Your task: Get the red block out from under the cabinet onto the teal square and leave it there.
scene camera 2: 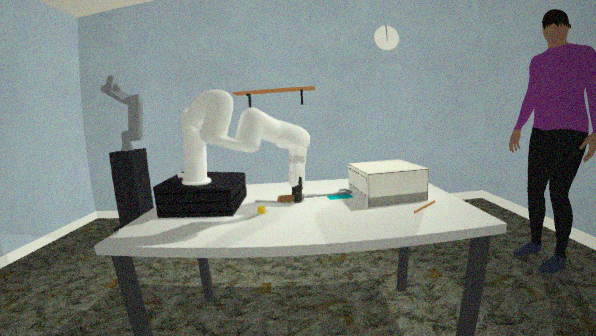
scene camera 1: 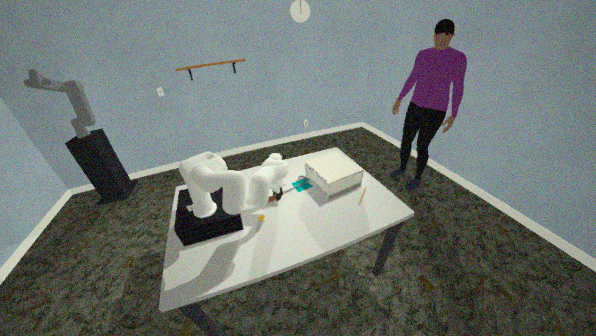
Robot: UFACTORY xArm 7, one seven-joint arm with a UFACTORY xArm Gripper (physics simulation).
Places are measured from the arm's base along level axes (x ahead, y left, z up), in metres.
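Pixels of known places: gripper, fingertip midpoint: [scene camera 2: 296, 201] [scene camera 1: 277, 198]; arm's base at its link origin: [scene camera 2: 196, 182] [scene camera 1: 205, 209].
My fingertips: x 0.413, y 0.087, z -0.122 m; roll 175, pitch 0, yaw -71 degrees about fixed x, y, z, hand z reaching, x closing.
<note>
For each thing: its middle in the pictures, then the offset to it from my fingertips. "pt": a spot on its surface instead.
- long hooked tool at a spot on its surface: [scene camera 2: 285, 198] [scene camera 1: 271, 200] pt dy -0.030, dx -0.044, dz +0.024 m
- teal square at a spot on its surface: [scene camera 2: 340, 197] [scene camera 1: 303, 187] pt dy +0.035, dx +0.195, dz +0.000 m
- white cabinet at the middle of its body: [scene camera 2: 385, 180] [scene camera 1: 332, 173] dy +0.023, dx +0.400, dz +0.067 m
- small yellow block at the middle of its body: [scene camera 2: 261, 210] [scene camera 1: 261, 218] dy -0.148, dx -0.128, dz +0.012 m
- thin orange stick at the middle of its body: [scene camera 2: 425, 206] [scene camera 1: 362, 195] dy -0.190, dx +0.510, dz +0.003 m
My gripper [scene camera 1: 278, 195] [scene camera 2: 298, 198] is shut on the brown handle of a long hooked tool [scene camera 1: 272, 198] [scene camera 2: 285, 198], low at the table top. The tool's thin grey shaft runs right, and its curved grey end lies by the teal square, near the cabinet's left side. The teal square [scene camera 1: 303, 188] [scene camera 2: 340, 197] lies flat on the table, left of the cabinet. The white cabinet [scene camera 1: 334, 169] [scene camera 2: 397, 181] stands at the right part of the table, with a grey band low on its front. The red block does not show in either view.
A small yellow block [scene camera 1: 261, 218] [scene camera 2: 261, 210] lies in front of the handle, near the black base [scene camera 1: 212, 229] [scene camera 2: 195, 201] of the arm. A thin orange stick [scene camera 1: 362, 196] [scene camera 2: 424, 206] lies by the cabinet's front right. A person [scene camera 1: 434, 82] [scene camera 2: 559, 90] stands beyond the table's right end.
</note>
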